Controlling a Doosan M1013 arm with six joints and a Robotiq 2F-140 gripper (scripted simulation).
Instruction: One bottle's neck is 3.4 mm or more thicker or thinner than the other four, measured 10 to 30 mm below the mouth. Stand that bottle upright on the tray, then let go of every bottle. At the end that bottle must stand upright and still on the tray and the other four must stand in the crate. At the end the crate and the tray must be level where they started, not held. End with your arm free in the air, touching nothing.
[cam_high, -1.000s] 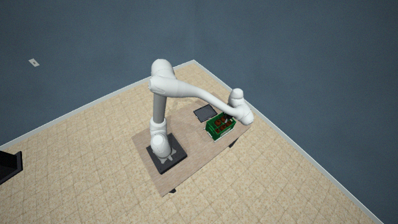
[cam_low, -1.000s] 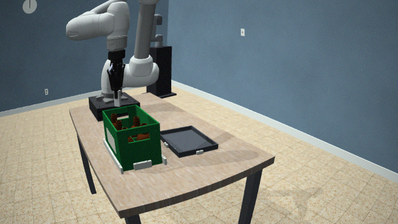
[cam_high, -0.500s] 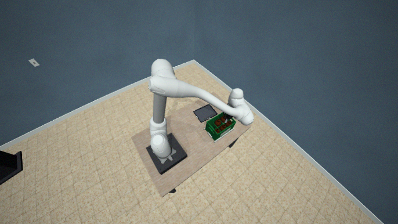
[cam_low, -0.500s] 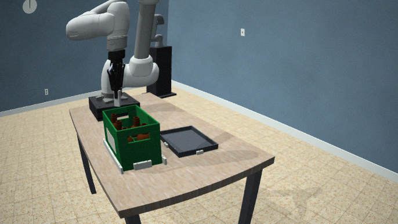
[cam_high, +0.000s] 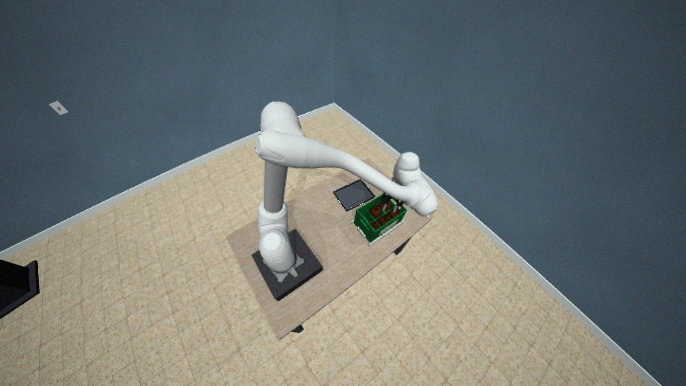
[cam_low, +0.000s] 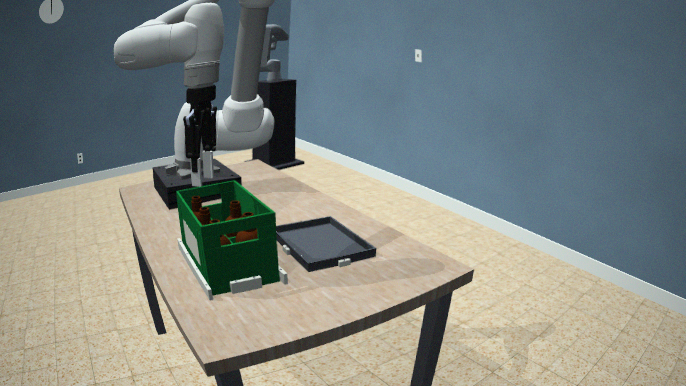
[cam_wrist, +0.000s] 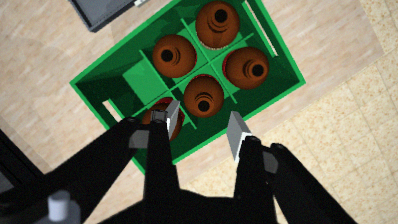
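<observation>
My hand is 1 cm short of the green crate, 4 cm to the right of it and 18 cm above it. Also, from my hand: dark tray 6 cm ahead, 31 cm to the left, 25 cm below; brown bottle 10 cm ahead, 7 cm to the left, 17 cm below.
</observation>
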